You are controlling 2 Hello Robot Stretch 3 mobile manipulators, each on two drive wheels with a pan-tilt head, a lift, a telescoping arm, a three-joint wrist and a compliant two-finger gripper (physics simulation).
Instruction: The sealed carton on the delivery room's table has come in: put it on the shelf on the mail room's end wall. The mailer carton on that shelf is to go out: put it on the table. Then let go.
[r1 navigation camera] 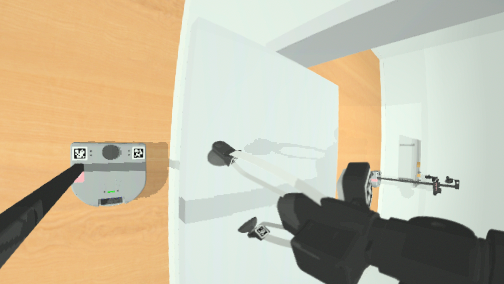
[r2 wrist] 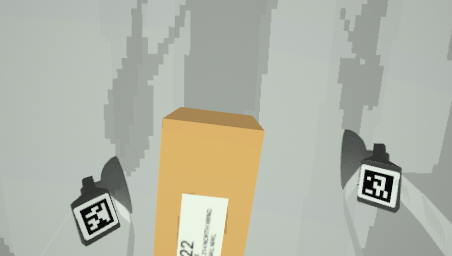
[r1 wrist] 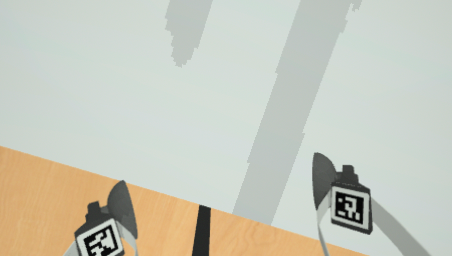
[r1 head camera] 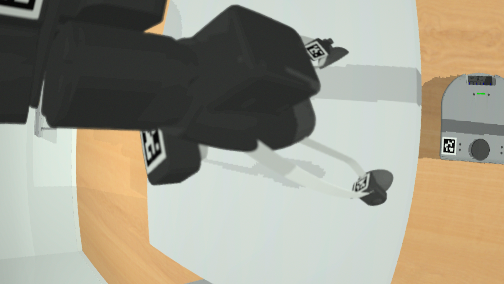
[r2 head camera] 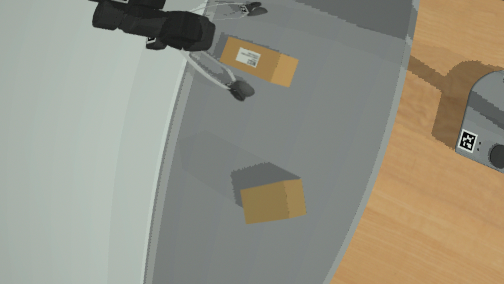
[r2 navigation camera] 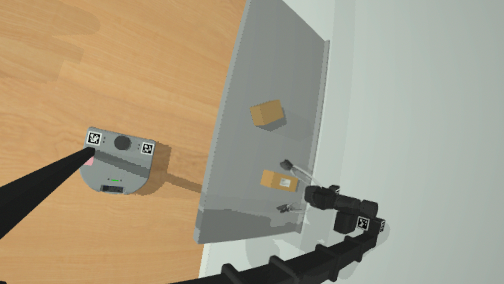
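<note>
A long carton with a white address label (r2 head camera: 267,65) (r2 navigation camera: 271,180) (r2 wrist: 212,160) lies flat on the grey shelf (r2 head camera: 325,140) (r2 navigation camera: 270,55). A plain brown carton (r2 head camera: 265,202) (r2 navigation camera: 268,112) lies apart from it, turned askew. Which is the mailer and which the sealed carton I cannot tell for sure. My r2 gripper (r2 head camera: 248,49) (r2 navigation camera: 286,186) (r2 wrist: 234,172) is open, one finger on each side of the labelled carton, neither touching it. My r1 gripper (r1 head camera: 355,121) (r1 navigation camera: 234,189) (r1 wrist: 222,196) is open and empty over the white table (r1 head camera: 275,240) (r1 navigation camera: 260,100) (r1 wrist: 100,100).
The r1 base (r1 head camera: 470,120) (r1 navigation camera: 110,175) stands before the white table's edge. The r2 base (r2 navigation camera: 117,162) stands before the grey shelf, with a wall behind the shelf. Beyond the white table, the r1 navigation view shows the other robot's arm (r1 navigation camera: 405,180) near a distant wall.
</note>
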